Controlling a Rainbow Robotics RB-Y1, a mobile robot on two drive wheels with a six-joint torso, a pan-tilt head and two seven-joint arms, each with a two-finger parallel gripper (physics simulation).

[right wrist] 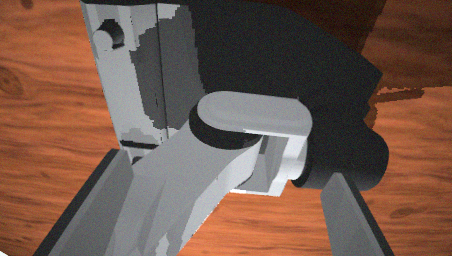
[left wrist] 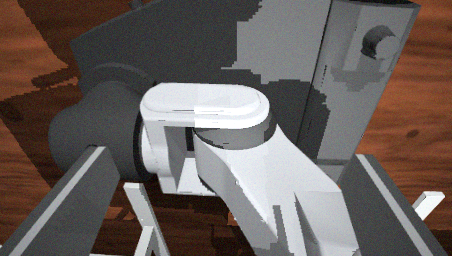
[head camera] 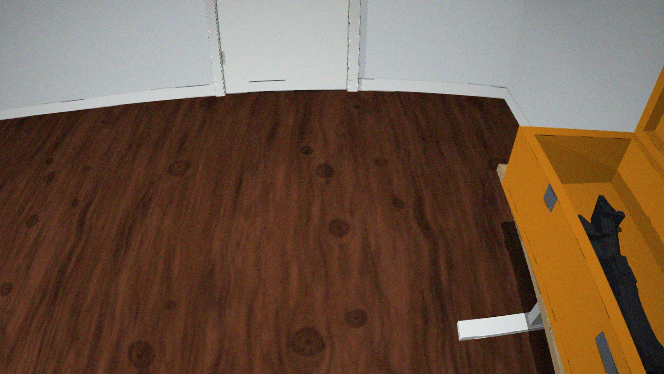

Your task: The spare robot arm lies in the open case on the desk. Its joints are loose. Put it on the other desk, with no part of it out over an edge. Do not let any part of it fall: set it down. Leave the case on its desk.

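Frame: origin at the robot's base, x back, y right, z up, level; millimetres.
Seen in the pictures: left gripper, between the fingertips: (left wrist: 228,166); right gripper, between the fingertips: (right wrist: 230,174).
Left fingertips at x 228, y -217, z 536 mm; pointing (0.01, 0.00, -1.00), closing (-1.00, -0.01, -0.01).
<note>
A point is followed by its place in that frame.
The spare robot arm (head camera: 620,265) is black and lies lengthwise inside the open orange case (head camera: 555,250) @[x -352, y 451, z 831 mm] at the right edge of the head view; its near end is cut off by the frame. The case stands on a desk (head camera: 501,172) @[x -710, y 447, z 718 mm] with a light wooden top, of which a thin edge shows. The other desk does not show in the head view. My left gripper (left wrist: 228,166) @[x 228, y -217, z 535 mm] is open, with no object between its fingers. My right gripper (right wrist: 230,174) @[x 226, y 220, z 535 mm] is open, with no object between its fingers. Neither gripper shows in the head view. My own base and arm links fill the middle of both wrist views.
Dark wooden floor (head camera: 260,225) @[x -1144, y -317, z 0 mm] stretches left of the case's desk. A white desk foot (head camera: 492,327) sticks out onto it. A white door (head camera: 285,45) @[x -2230, y -304, z 338 mm] and pale walls (head camera: 105,45) @[x -2201, y -1526, z 481 mm] stand at the back. White leg-like bars (left wrist: 142,215) show low in the left wrist view.
</note>
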